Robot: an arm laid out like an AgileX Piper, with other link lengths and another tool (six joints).
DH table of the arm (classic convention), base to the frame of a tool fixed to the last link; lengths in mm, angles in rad. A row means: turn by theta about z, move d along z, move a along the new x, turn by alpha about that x. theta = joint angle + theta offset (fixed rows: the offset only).
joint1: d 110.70; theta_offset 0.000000; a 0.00; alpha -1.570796
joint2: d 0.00; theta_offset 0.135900; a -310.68; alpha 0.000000
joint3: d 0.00; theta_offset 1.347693; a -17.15; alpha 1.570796
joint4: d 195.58; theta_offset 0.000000; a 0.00; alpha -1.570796
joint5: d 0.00; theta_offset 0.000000; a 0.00; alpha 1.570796
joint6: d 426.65; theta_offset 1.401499; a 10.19; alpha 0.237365
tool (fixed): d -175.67; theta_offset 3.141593; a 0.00; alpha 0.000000
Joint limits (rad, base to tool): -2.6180..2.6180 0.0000..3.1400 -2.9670..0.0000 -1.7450..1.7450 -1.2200..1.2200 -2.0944..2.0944
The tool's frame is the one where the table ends.
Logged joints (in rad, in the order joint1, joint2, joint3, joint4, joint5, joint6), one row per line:
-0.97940, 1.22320, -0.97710, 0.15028, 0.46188, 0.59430
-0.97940, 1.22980, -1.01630, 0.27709, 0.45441, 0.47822
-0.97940, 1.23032, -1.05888, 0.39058, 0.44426, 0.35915
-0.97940, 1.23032, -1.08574, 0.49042, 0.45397, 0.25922
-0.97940, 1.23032, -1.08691, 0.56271, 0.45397, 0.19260
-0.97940, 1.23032, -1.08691, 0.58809, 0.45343, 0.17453
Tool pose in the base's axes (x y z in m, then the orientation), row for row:
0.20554, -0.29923, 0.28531, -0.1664, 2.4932, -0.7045
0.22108, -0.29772, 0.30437, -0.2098, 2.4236, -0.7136
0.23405, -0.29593, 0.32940, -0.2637, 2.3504, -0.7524
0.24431, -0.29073, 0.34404, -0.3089, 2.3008, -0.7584
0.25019, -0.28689, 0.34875, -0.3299, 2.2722, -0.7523
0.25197, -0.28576, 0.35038, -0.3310, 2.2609, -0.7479
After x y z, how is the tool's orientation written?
As a rotation vector, in radians.
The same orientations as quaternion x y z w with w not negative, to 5 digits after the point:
-0.06173, 0.92485, -0.26133, 0.26935
-0.07898, 0.91238, -0.26864, 0.29859
-0.10052, 0.89596, -0.28681, 0.32388
-0.11883, 0.88509, -0.29175, 0.34262
-0.12766, 0.87924, -0.29111, 0.35483
-0.12842, 0.87718, -0.29017, 0.36036

